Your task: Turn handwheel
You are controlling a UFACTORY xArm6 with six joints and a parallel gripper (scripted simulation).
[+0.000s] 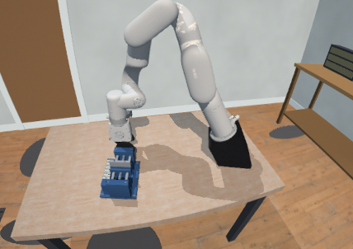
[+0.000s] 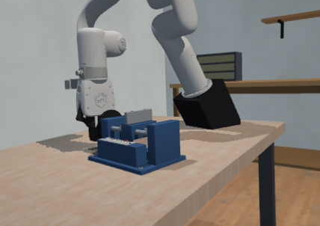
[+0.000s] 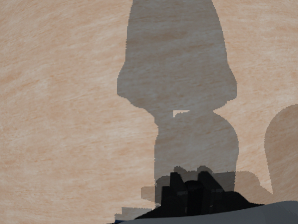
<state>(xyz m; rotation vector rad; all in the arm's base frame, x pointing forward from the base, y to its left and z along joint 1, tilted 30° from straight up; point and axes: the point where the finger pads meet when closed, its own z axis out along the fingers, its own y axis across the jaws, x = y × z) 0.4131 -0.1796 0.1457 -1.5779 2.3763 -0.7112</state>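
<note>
Now: hand 10 mm short of the black handwheel and 20 mm to the right of it. From my hand the other things lie so: grey stop block: 60 mm ahead, 140 mm to the left, 40 mm above.
</note>
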